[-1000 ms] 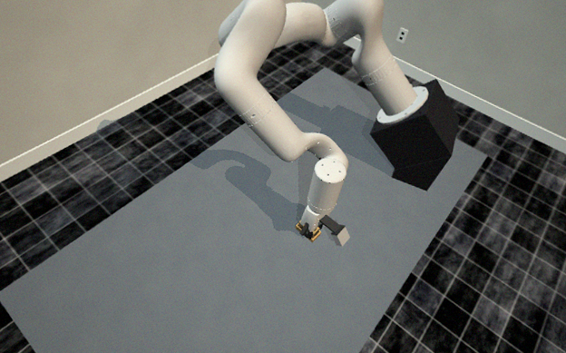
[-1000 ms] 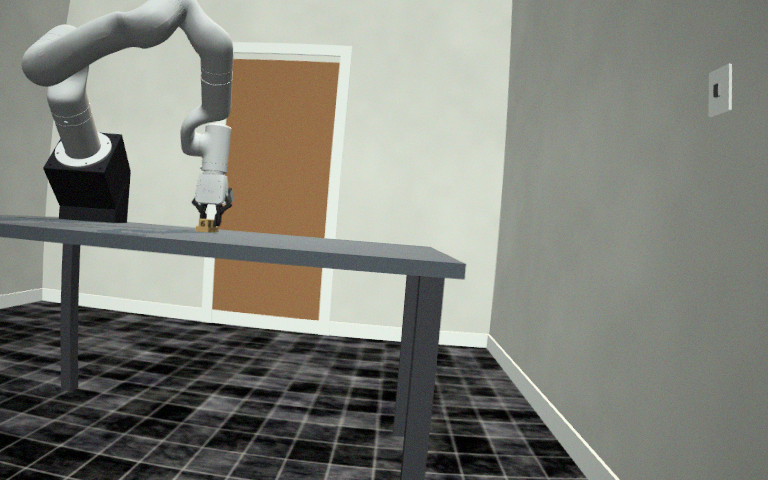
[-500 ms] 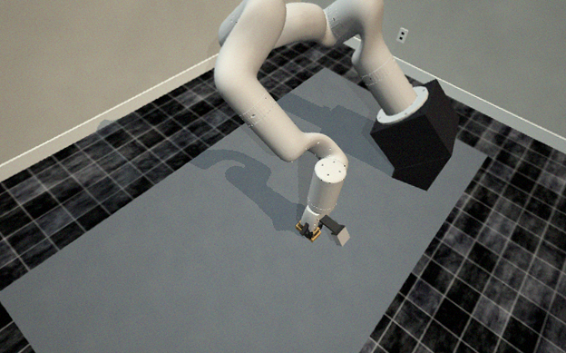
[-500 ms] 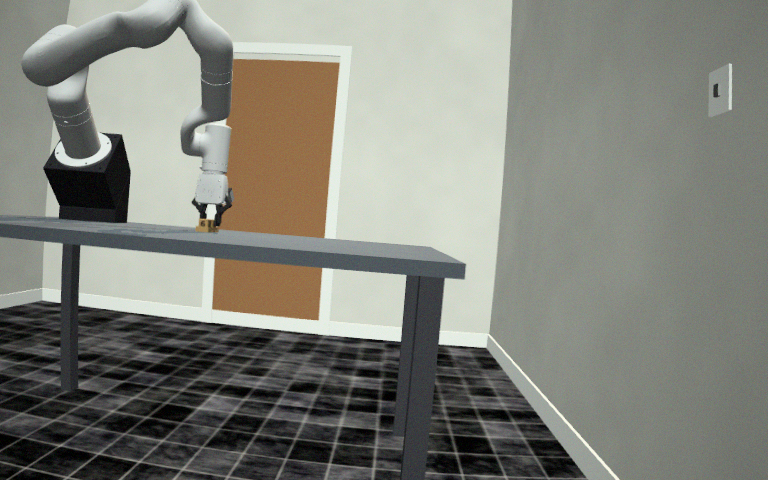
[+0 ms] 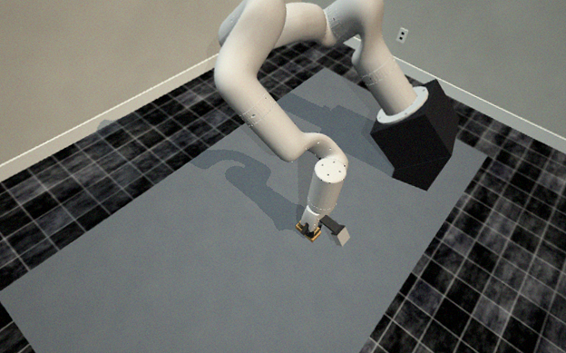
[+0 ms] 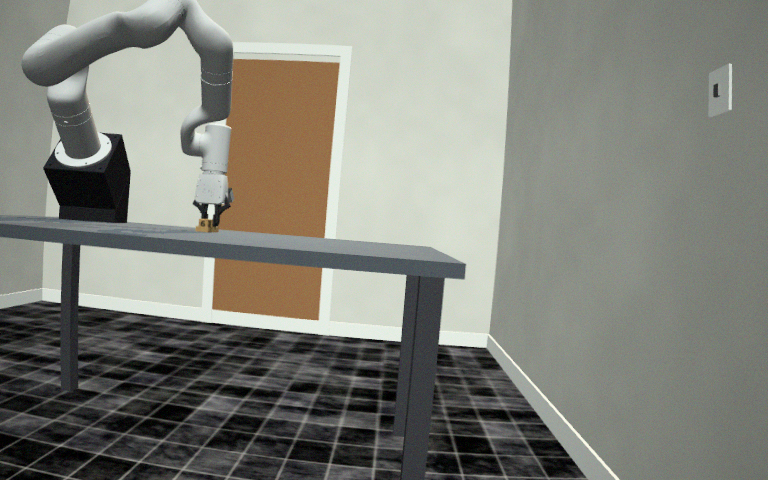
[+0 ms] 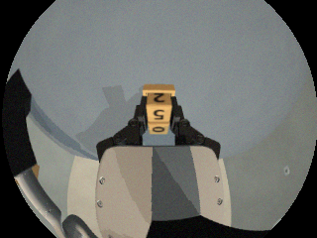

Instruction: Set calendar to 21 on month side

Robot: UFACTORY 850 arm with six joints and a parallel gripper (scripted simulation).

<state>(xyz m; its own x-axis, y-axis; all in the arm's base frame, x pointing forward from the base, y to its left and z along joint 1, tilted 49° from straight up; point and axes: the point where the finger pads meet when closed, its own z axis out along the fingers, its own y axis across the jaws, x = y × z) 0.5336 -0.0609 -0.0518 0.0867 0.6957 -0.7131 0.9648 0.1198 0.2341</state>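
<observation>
Right now the orange tray is 30 mm below my hand and 20 mm to the right of it.
</observation>
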